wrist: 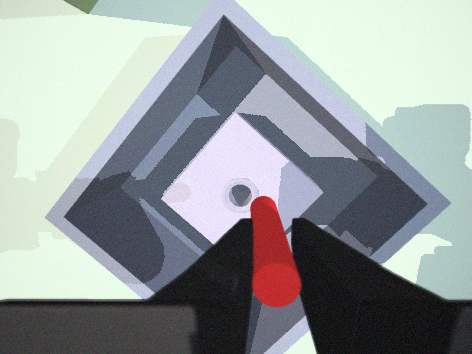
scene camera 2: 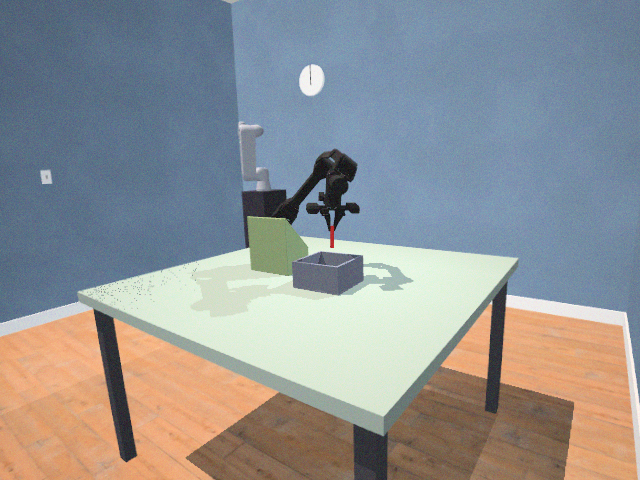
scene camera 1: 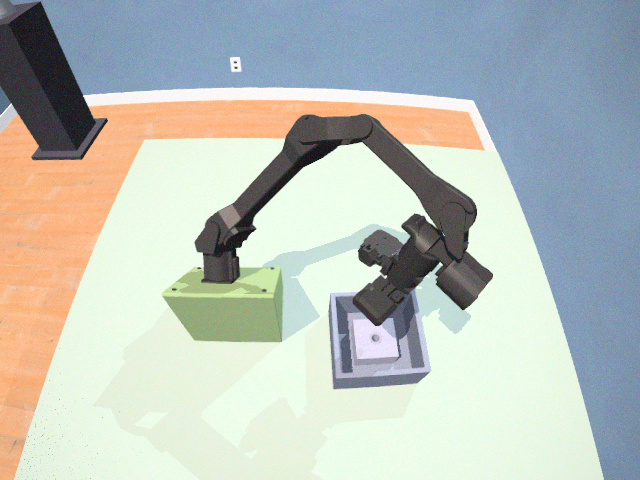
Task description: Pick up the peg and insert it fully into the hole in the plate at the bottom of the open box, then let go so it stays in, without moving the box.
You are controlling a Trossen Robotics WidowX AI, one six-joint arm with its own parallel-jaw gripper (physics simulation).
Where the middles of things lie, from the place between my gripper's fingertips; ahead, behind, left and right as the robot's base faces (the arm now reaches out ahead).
Now: hand 3 cm to the left of the grey-blue box (scene camera 1: 412, 365) and 15 cm above it. The rest, counted from my hand: red peg (wrist: 276, 283): 1 cm ahead, 1 cm to the right, 2 cm below.
